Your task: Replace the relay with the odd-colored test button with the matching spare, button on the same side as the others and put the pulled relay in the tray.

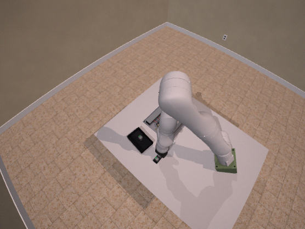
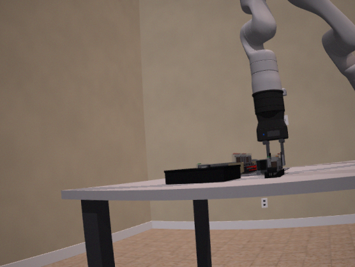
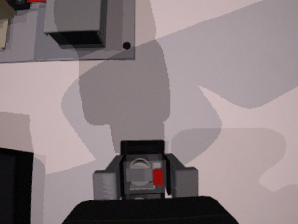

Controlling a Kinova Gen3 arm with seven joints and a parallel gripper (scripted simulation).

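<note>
Now: hand 30 mm to the right of the spare holder, 30 mm above it and 10 mm past it. The rest, counted from my hand: relay panel 210 mm ahead, 200 mm to the right, 40 mm below; then red wiring 190 mm to the right, 150 mm ahead, 20 mm below; then black tray 170 mm ahead, 90 mm to the left, 20 mm below.
</note>
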